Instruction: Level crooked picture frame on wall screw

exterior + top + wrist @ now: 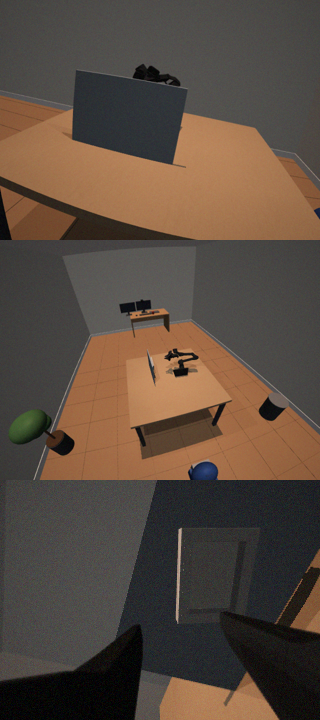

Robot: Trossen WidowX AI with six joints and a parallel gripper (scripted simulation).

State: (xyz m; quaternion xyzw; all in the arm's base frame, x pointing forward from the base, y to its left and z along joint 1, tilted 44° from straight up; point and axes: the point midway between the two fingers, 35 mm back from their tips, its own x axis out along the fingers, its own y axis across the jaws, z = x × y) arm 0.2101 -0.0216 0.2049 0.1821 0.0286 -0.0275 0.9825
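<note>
The picture frame lies 200 mm ahead of my gripper tip, 20 mm to the right of it and 90 mm below it. From my gripper tip the other things lie so: blue-grey wall panel 210 mm ahead, 110 mm below.
</note>
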